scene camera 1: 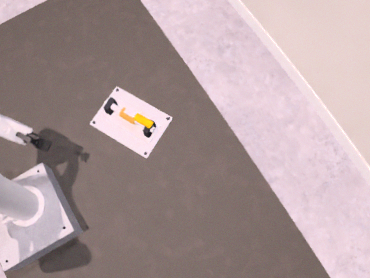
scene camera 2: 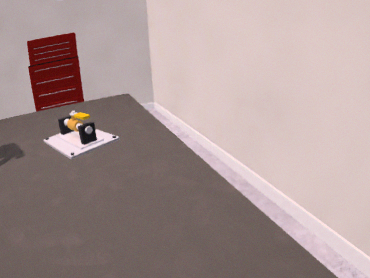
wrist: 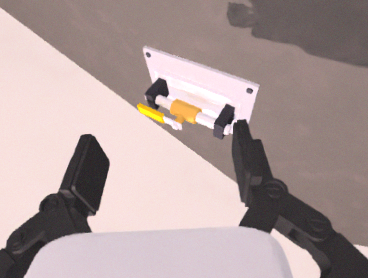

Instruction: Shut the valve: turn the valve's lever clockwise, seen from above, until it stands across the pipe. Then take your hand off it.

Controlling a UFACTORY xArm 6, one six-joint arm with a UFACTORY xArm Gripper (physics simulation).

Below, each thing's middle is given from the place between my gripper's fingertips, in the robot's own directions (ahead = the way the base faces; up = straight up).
Now: hand 270 mm short of the white base plate (scene camera 1: 100, 123), 220 mm above it and 10 mm to the left of it.
